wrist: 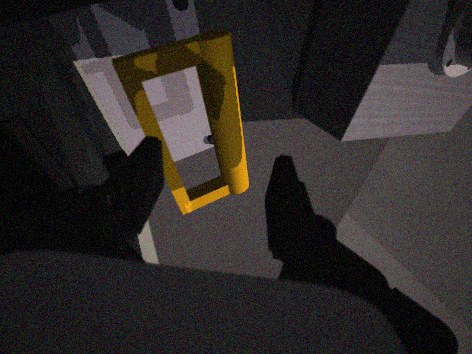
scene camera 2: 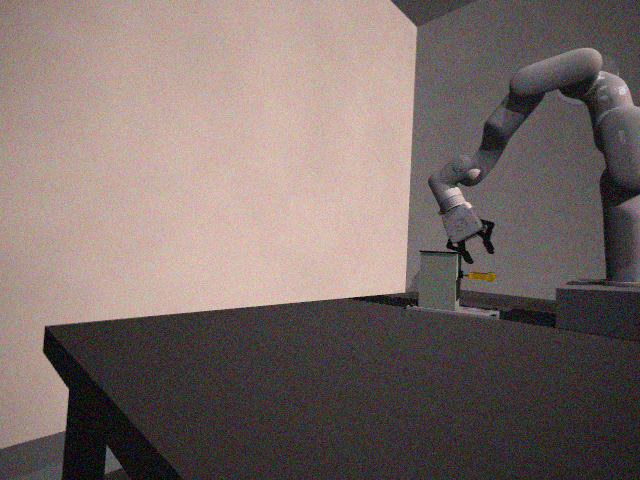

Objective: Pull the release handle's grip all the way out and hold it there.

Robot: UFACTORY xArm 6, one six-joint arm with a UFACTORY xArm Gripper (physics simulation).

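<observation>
The release handle (scene camera 2: 481, 276) (wrist: 232, 115) is a yellow rectangular loop with a thick grip bar. In the scene view it sticks out level to the right of a pale upright housing (scene camera 2: 438, 280) on a thin base plate (scene camera 2: 478, 312). A short dark gap shows between the loop and the housing. My gripper (scene camera 2: 480, 256) (wrist: 217, 169) is open and empty, pointing down above the handle and close to the housing's top right edge. In the wrist view the loop lies beyond and between the spread dark fingertips, without visible contact. The loop's inner side is partly in shadow.
The dark table (scene camera 2: 320, 382) stretches from the front to the housing. The arm's grey pedestal (scene camera 2: 594, 311) stands to the right of the handle. A pale wall (scene camera 2: 232, 155) rises behind the table's left side.
</observation>
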